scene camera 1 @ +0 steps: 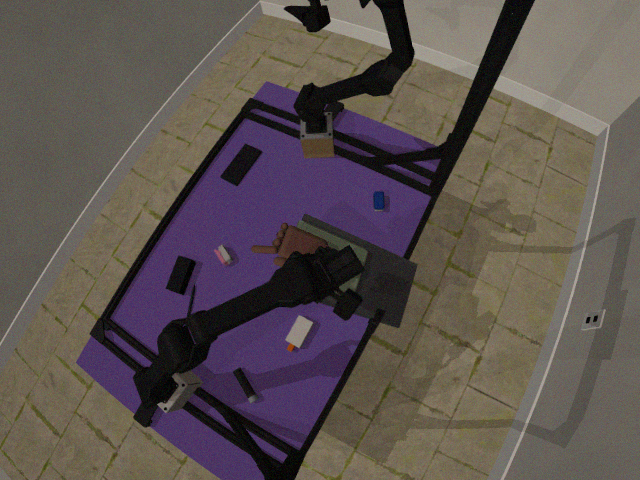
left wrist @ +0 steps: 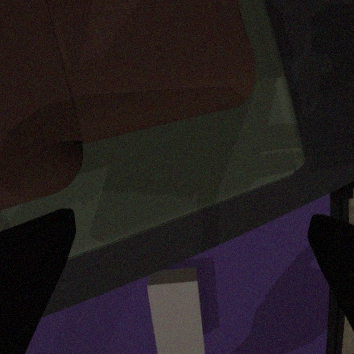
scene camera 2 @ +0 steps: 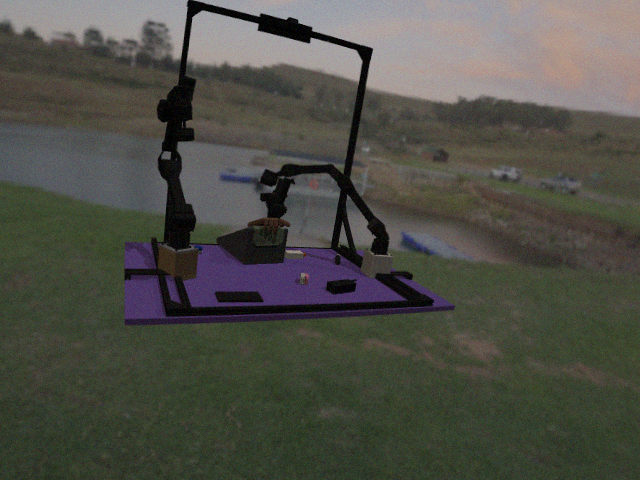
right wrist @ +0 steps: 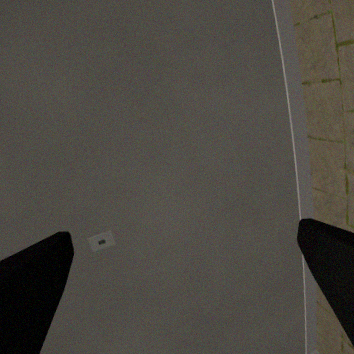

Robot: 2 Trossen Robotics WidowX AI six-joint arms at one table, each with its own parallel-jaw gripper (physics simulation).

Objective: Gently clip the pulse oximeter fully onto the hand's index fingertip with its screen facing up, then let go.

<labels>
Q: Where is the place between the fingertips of the right gripper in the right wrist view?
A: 186, 236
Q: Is the left gripper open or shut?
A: Open.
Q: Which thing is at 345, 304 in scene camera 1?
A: The left gripper.
</labels>
